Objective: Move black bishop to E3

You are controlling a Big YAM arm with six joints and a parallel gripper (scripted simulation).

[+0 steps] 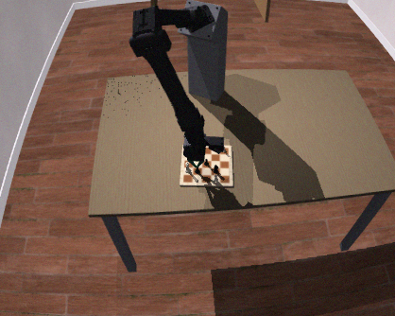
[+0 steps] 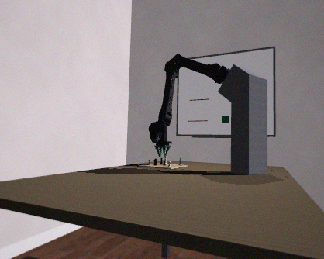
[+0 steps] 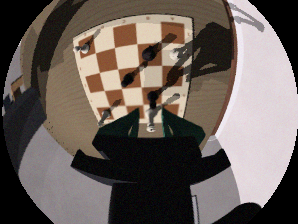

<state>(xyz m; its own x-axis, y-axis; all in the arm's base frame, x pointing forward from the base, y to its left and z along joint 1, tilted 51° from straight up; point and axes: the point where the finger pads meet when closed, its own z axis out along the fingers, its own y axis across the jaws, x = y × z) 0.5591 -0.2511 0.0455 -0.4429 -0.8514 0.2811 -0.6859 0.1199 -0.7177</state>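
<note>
The black bishop is 3 cm below my hand. The rest, counted from my hand: chessboard 1 cm behind, 5 cm to the left, 6 cm below.
</note>
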